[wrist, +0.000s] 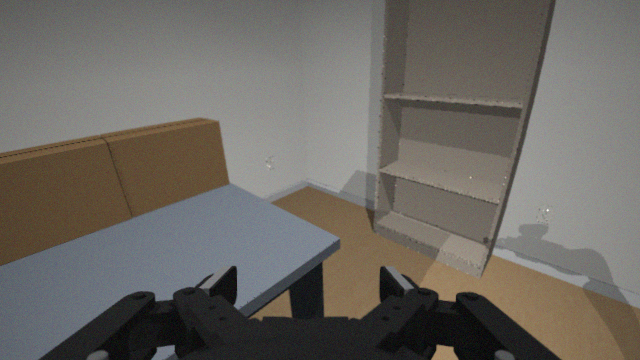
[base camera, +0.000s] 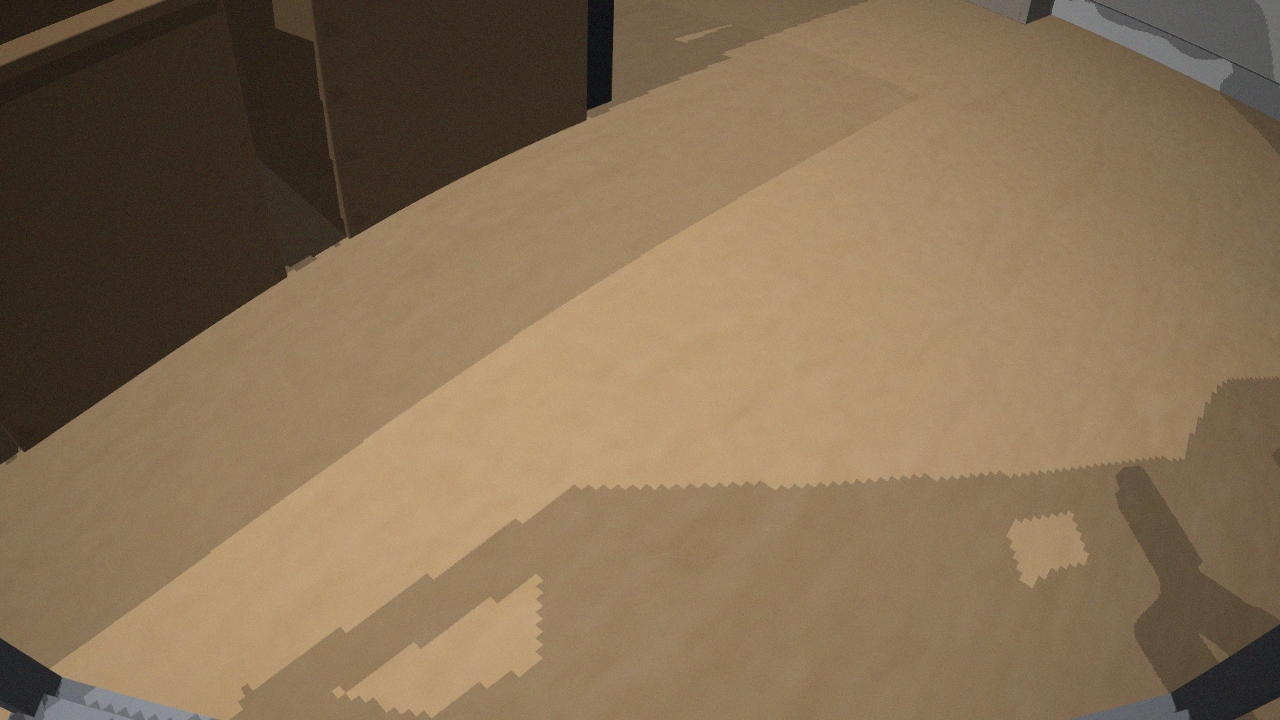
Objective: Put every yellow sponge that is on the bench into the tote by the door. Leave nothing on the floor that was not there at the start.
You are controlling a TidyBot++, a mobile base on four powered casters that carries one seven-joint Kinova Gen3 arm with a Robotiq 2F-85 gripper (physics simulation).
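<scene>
My gripper (wrist: 308, 282) is open, with no object between its fingers. In the wrist view it is in front of a blue-grey table top (wrist: 200, 235), whose right corner lies behind and between the fingertips. I cannot tell whether this table is the bench that the task names. No yellow sponge and no tote show in either view.
A brown sofa-like piece (wrist: 170, 167) stands behind the table. A tall pale shelf unit (wrist: 515, 150) stands by the right wall. A dark table leg (wrist: 307, 295) (base camera: 599, 53) shows. Dark brown panels (base camera: 456, 98) stand at the left in the base camera view.
</scene>
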